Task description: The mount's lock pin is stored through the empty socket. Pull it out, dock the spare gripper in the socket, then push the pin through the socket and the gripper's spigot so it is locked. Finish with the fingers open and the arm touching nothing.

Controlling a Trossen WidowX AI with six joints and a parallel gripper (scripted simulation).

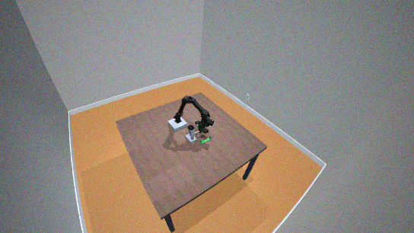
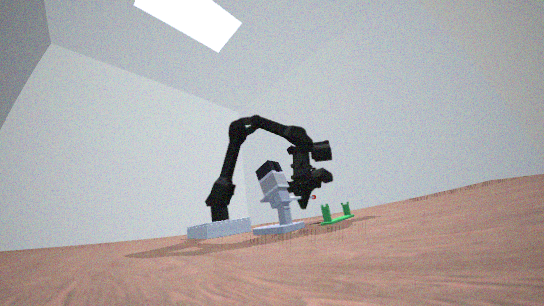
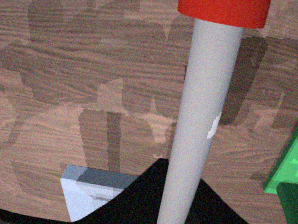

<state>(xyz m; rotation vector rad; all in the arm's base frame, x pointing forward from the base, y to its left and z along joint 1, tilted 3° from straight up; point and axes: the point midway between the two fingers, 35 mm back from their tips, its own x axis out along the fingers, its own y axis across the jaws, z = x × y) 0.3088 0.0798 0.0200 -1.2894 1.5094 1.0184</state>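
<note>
Now: the grey mount 100 mm to the right of my gripper tip and 20 mm behind it. From my gripper tip the other things lie so: cradle: 100 mm ahead, 20 mm below; then spare gripper: 100 mm to the right, 80 mm above, 20 mm behind.
</note>
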